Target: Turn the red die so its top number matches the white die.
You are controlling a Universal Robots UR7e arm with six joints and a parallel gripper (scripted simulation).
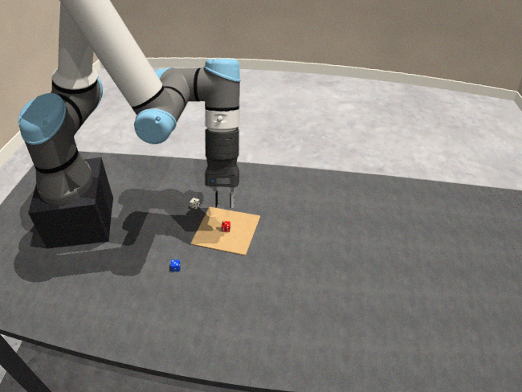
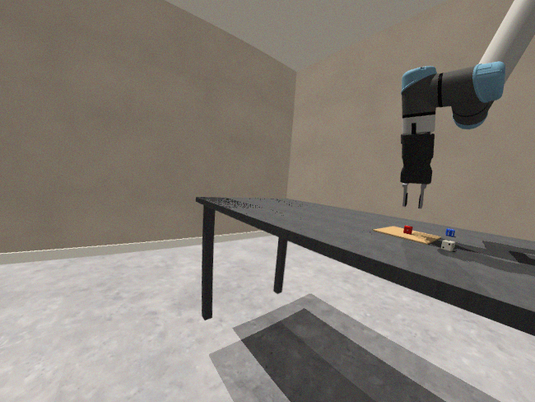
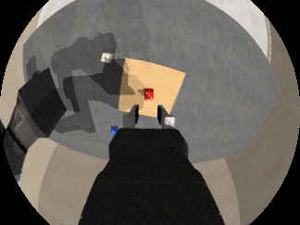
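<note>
My gripper is now 8 cm above the red die and 1 cm to the left of it. The rest, counted from my hand: blue die 14 cm to the right, 10 cm behind, 9 cm below; white die 10 cm behind, 9 cm below, 8 cm to the left; tan mat 10 cm below.
</note>
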